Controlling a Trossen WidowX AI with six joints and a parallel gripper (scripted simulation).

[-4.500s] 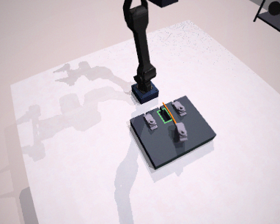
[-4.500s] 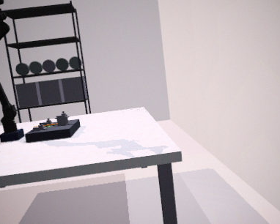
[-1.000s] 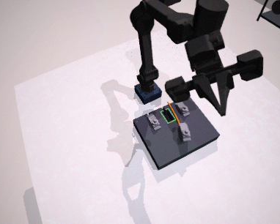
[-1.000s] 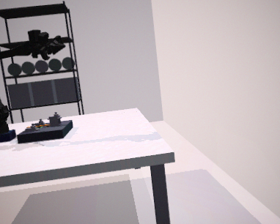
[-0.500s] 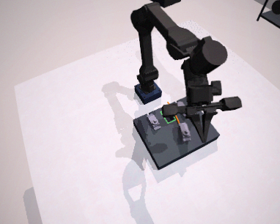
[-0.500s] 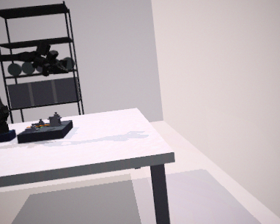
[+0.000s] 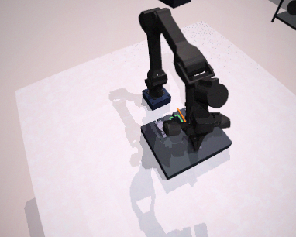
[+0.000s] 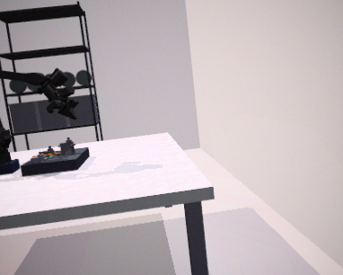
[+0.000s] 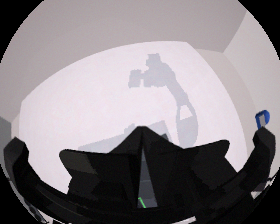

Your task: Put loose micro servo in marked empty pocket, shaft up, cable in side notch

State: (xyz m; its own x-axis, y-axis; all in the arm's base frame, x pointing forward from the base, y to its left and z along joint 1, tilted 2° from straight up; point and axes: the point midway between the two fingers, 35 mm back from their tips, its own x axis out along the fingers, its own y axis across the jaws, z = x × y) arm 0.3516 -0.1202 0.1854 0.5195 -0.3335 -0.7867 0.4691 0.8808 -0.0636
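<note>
My gripper tip is 70 mm past the dark deck, 80 mm to the right of it and 190 mm above it.
</note>
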